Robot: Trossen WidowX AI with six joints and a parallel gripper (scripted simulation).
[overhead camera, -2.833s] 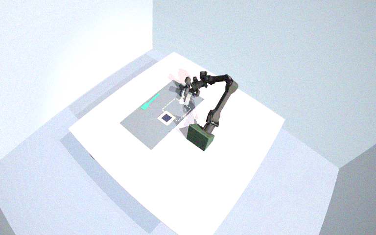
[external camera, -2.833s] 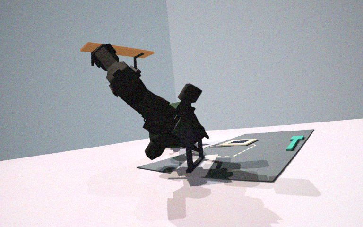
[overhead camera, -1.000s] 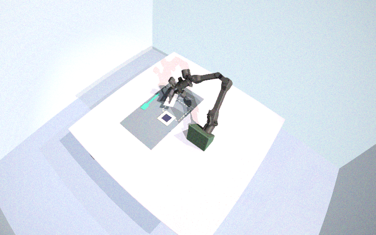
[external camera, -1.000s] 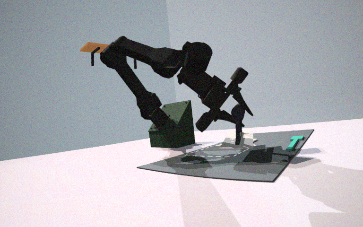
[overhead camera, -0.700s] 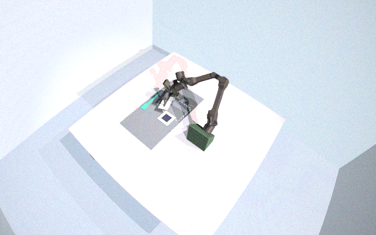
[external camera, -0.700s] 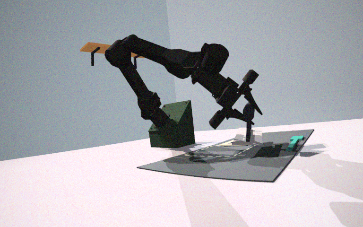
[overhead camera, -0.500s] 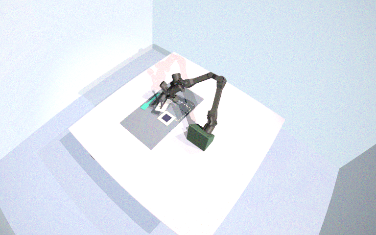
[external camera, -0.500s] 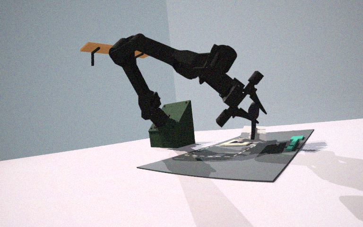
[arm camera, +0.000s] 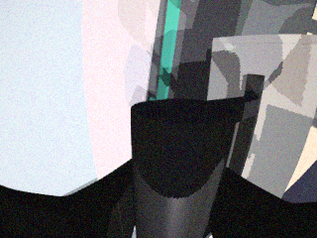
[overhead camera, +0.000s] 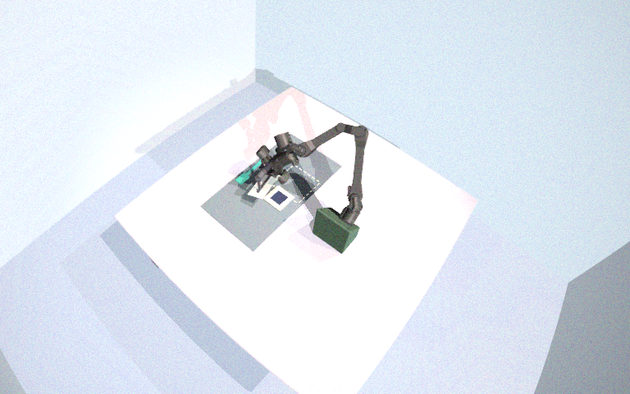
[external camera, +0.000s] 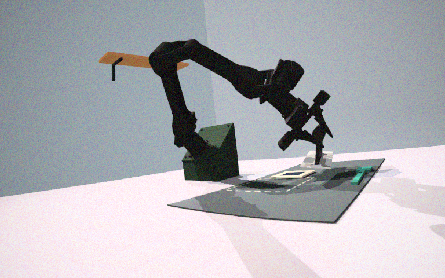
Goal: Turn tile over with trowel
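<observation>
Now: gripper tip 120 mm past the white tile, 30 mm to the right of it and 80 mm above it. Round my gripper tip: grey mat: 50 mm behind, 20 mm to the right, 110 mm below; teal t-shaped tool: 90 mm ahead, 10 mm to the right, 80 mm below.
</observation>
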